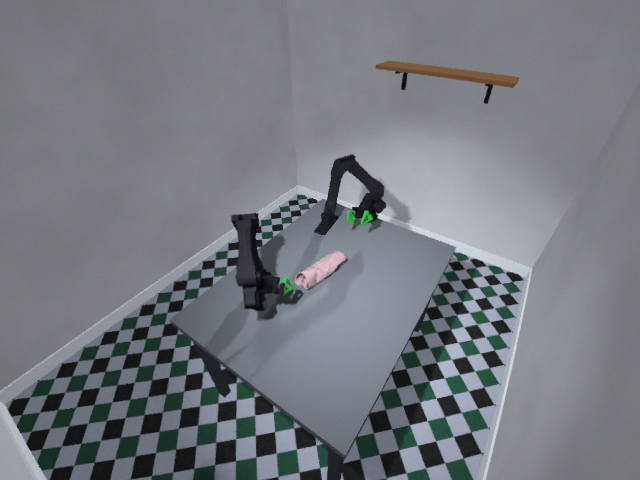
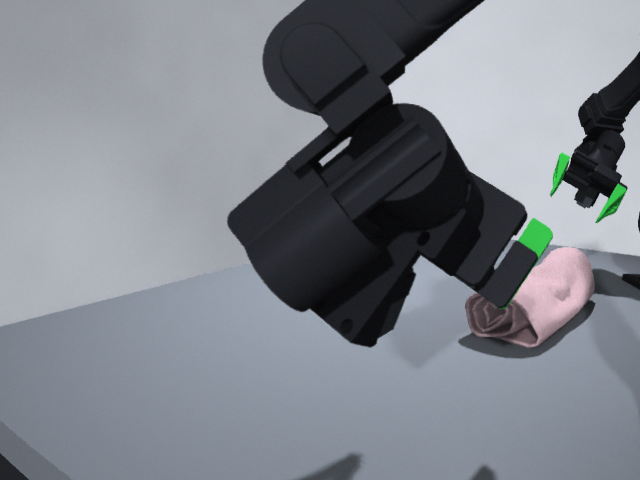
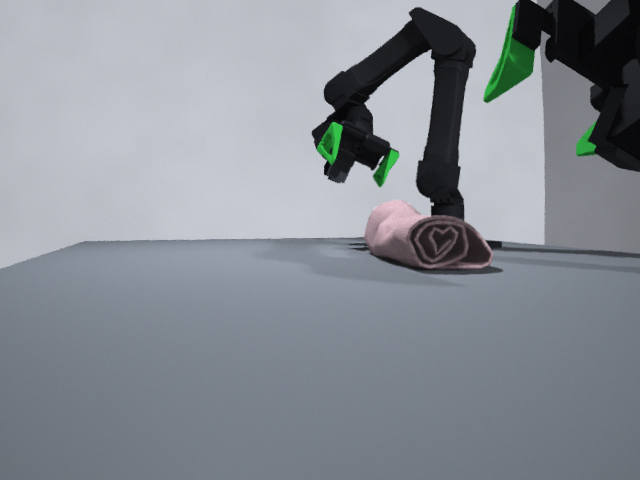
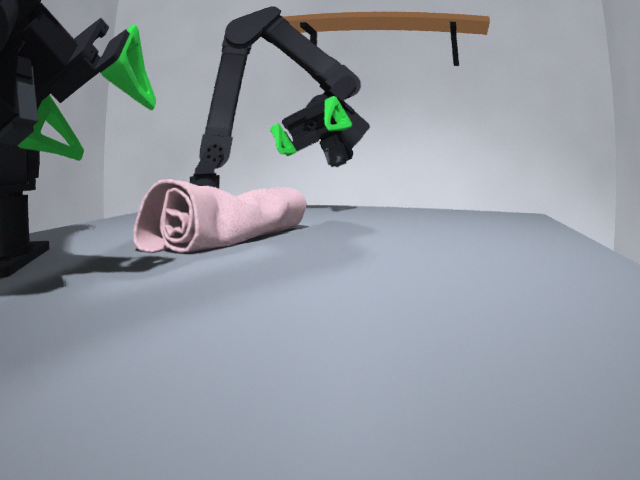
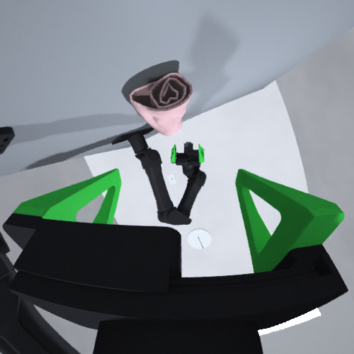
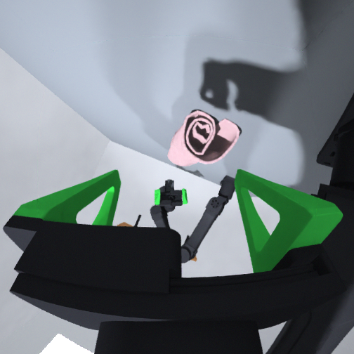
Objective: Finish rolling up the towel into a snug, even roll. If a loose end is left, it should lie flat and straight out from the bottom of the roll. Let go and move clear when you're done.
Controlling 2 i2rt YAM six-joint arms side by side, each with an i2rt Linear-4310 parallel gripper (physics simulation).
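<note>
The pink towel [image 1: 323,269] [image 2: 558,297] [image 3: 397,235] [image 4: 242,214] [image 5: 167,117] [image 6: 182,150] lies on the table as a long roll with dents along its side. Both ends show a coiled core. The outer layer stands off the core on one side, leaving a gap at each end. No flat loose end shows. My left gripper [image 1: 358,218] [image 3: 532,127] [image 4: 312,139] is open, empty and raised beyond one end of the roll. My right gripper [image 2: 574,208] [image 3: 357,167] [image 4: 116,132] [image 6: 177,175] is open, empty and raised beyond the other end.
The grey table [image 1: 336,361] [image 3: 258,361] [image 4: 361,335] carries both arm bases on the side of the roll where its outer layer stands off. A wooden shelf [image 1: 449,72] [image 4: 387,22] is fixed high on a wall.
</note>
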